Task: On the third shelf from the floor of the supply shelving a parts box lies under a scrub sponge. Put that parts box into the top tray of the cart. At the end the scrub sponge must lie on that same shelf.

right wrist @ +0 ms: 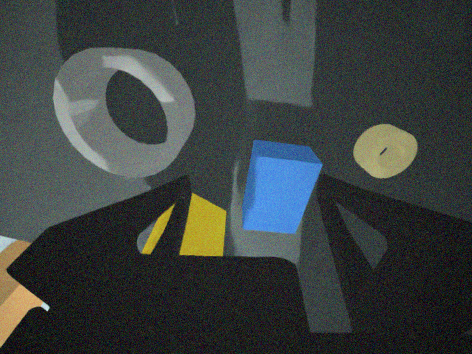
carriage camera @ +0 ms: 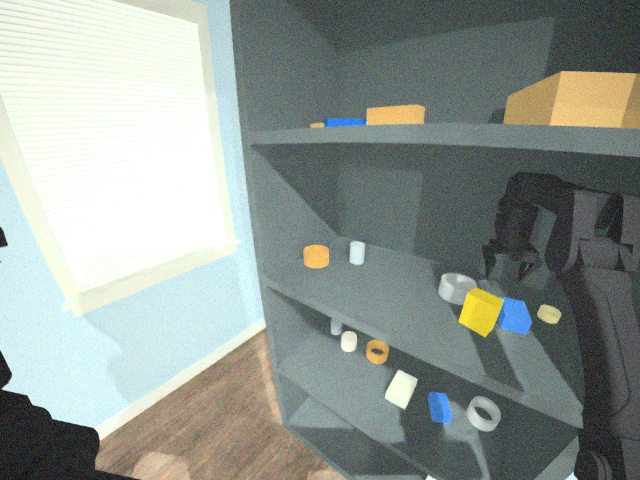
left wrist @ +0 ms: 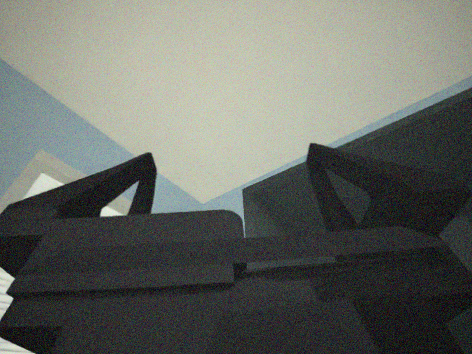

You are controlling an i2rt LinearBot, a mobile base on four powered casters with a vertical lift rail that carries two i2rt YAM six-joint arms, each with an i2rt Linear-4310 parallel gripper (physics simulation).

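Frame: origin at the left arm's base, x down, y right, z back, level; metres.
Where they show: left gripper, between the fingertips: point(left wrist: 231, 156); right gripper, between the fingertips: point(right wrist: 253, 183) point(carriage camera: 502, 278).
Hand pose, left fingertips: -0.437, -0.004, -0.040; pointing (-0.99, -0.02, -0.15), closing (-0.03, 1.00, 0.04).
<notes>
Things, the pixels of their top centre, and the offset from my left fingertips, as dx, dy, dz. Level surfaces: height alone.
- yellow block, centre of its top: point(right wrist: 176, 273) point(carriage camera: 485, 296) +0.360, +0.688, -0.348
- blue block, centre of its top: point(right wrist: 278, 200) point(carriage camera: 515, 308) +0.410, +0.796, -0.362
- same supply shelf, height of its surface: dx +0.450
- grey ring, centre of its top: point(right wrist: 118, 122) point(carriage camera: 459, 281) +0.402, +0.696, -0.482
- cream roll, centre of its top: point(right wrist: 391, 156) point(carriage camera: 550, 310) +0.425, +0.913, -0.366
- orange cylinder, centre of its top: point(carriage camera: 316, 250) +0.400, +0.259, -0.689
- pale cylinder, centre of its top: point(carriage camera: 357, 244) +0.380, +0.413, -0.699
A yellow block point(carriage camera: 481, 311) point(right wrist: 204, 227) and a blue block point(carriage camera: 515, 315) point(right wrist: 281, 195) sit side by side on the same supply shelf point(carriage camera: 392, 310). Neither lies on top of the other. I cannot tell for certain which is the parts box and which the scrub sponge. My right gripper point(carriage camera: 509, 273) point(right wrist: 253, 183) is open and empty above and behind them. In the right wrist view the blue block shows between its fingertips, and its left finger partly hides the yellow block. My left gripper point(left wrist: 231, 156) is open and empty, pointing toward the ceiling, away from the shelving. The cart does not show.
A grey ring point(carriage camera: 456, 288) point(right wrist: 125, 112) and a cream roll point(carriage camera: 549, 314) point(right wrist: 385, 151) flank the blocks. An orange cylinder point(carriage camera: 316, 256) and a pale cylinder point(carriage camera: 356, 253) stand farther left. The upper shelf point(carriage camera: 439, 136) holds orange boxes; the lower shelf point(carriage camera: 336, 369) holds several small items.
</notes>
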